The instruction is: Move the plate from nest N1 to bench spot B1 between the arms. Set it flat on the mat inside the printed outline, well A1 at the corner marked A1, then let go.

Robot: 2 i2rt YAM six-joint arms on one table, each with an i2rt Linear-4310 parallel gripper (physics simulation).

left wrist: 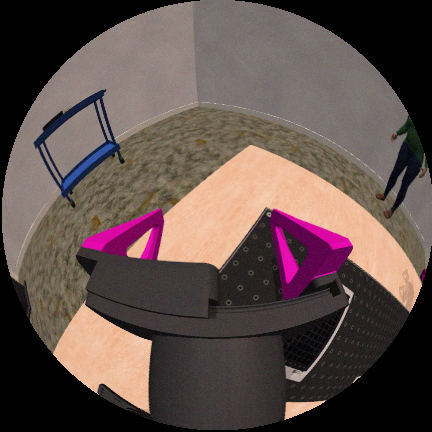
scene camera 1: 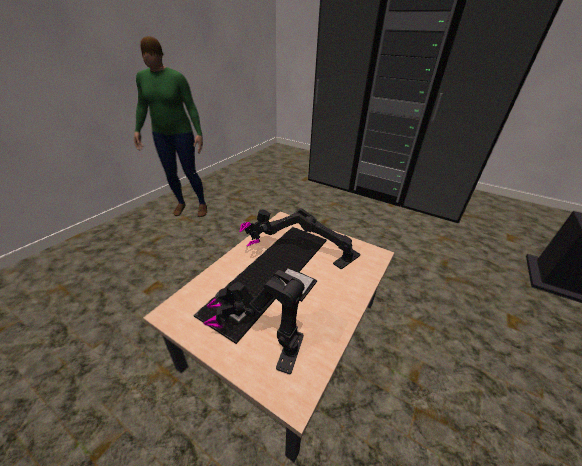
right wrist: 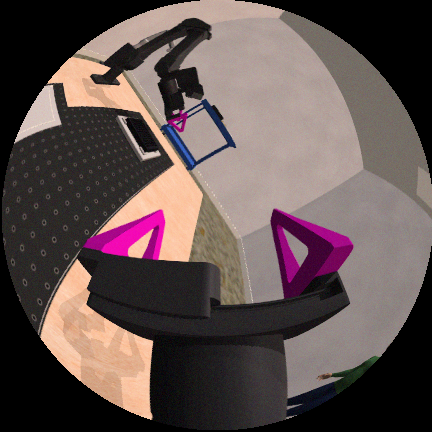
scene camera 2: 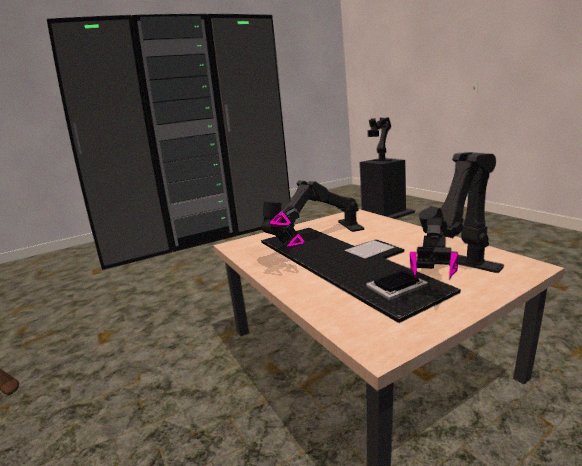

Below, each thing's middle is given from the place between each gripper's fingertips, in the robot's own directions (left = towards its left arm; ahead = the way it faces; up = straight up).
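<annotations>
The well plate [left wrist: 300, 351] is, counted from my left hand, 16 cm to the right of it, 3 cm behind it and 8 cm below it.
As for my right hand, it is 18 cm past the well plate and 32 cm to the right of it, and it is also 14 cm above the plate.
</annotations>
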